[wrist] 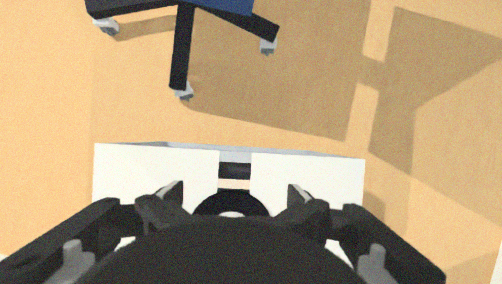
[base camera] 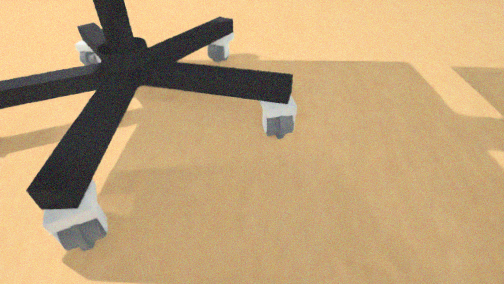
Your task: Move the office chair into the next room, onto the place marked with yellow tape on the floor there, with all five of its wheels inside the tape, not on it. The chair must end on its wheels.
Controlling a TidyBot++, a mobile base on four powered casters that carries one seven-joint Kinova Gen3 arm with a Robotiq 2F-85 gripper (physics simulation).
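Frame: origin at the arm's base, x left, y down, z back, level; millimetres.
Seen in the pictures: gripper, fingertip midpoint: (wrist: 236, 193).
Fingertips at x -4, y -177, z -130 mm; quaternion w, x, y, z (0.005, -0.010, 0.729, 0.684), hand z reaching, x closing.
Note:
A point is followed by its place in that frame.
The office chair (base camera: 120, 65) @[x 193, y 276, z -607 mm] (wrist: 182, 45) @[x 197, y 290, z -465 mm] stands upright on its wheels. In the base camera view its black five-armed base fills the left half, with grey-white casters under the arms. In the wrist view part of its base and a corner of its blue seat show at the top, beyond the robot's white base. My gripper (wrist: 236, 193) @[x -4, y -177, z -130 mm] is open, with nothing between its fingers; it is over the robot's own base and apart from the chair. The yellow tape does not show in either view.
The robot's white base (wrist: 150, 167) @[x 151, y 14, z -114 mm] lies under the gripper in the wrist view. Shadows fall across the tan floor (base camera: 350, 200) @[x -171, y 397, z -357 mm] (wrist: 45, 100) @[x 718, y 397, z -271 mm] beside the chair. A sliver of something white (wrist: 497, 270) @[x -1185, y 385, z 335 mm] shows at the lower right edge of the wrist view.

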